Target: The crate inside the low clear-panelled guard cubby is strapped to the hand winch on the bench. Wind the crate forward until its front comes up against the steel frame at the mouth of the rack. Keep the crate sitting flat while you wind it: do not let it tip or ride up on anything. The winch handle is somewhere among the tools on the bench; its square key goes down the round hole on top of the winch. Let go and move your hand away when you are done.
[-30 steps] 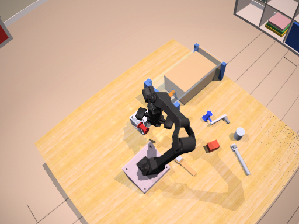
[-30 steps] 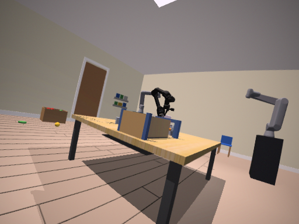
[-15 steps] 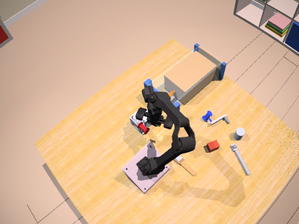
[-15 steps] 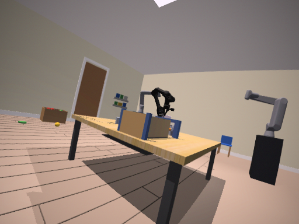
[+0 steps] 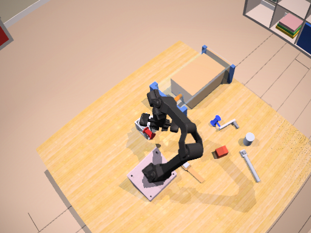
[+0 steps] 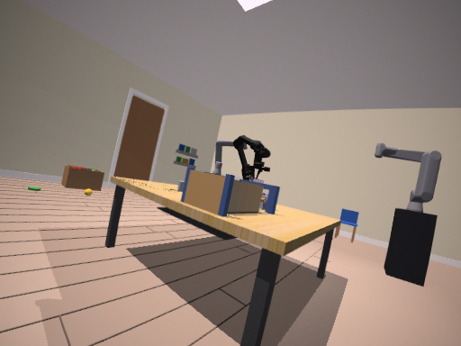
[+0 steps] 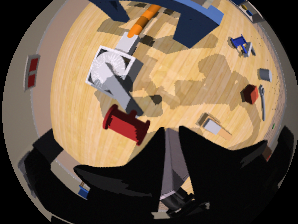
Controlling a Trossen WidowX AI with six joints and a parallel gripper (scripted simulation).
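Right now the red knob is 4 cm behind my gripper tip, 4 cm to the left of it and 5 cm below it. Round my gripper tip: blue steel frame 16 cm ahead, 13 cm to the left, 8 cm below; winch 1 cm behind, 13 cm to the left, 15 cm below; crank handle 2 cm behind, 8 cm to the left, 8 cm below.
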